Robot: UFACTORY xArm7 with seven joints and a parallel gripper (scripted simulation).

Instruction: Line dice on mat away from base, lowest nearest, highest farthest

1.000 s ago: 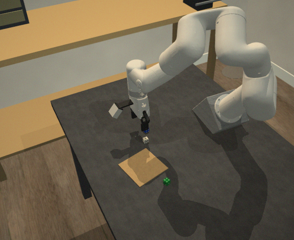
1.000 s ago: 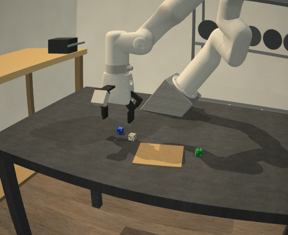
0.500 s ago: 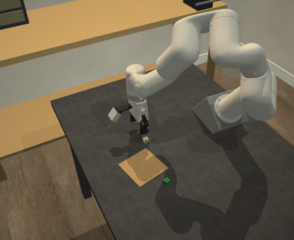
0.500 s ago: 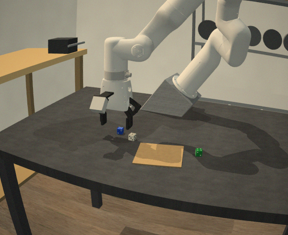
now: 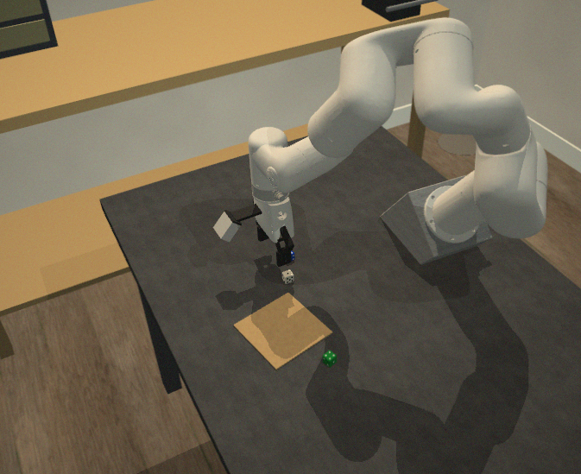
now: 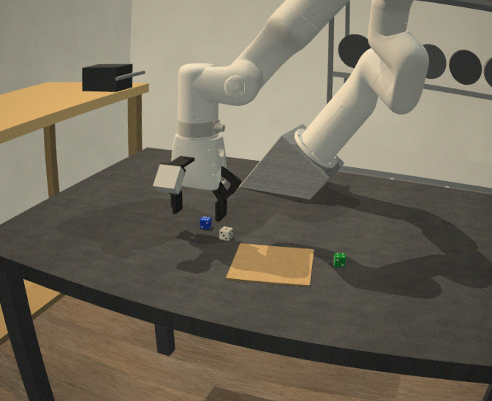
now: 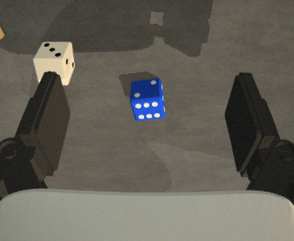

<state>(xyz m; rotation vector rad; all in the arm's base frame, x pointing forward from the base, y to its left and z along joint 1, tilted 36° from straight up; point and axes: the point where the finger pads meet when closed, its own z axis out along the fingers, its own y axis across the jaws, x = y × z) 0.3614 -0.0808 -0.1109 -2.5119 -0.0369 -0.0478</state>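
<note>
Right now the blue die is 30 mm behind my hand and 40 mm below it. Also, from my hand: green die 20 mm ahead, 290 mm to the left, 40 mm below; white die 60 mm to the left, 40 mm below; tan square mat 60 mm ahead, 180 mm to the left, 50 mm below.
</note>
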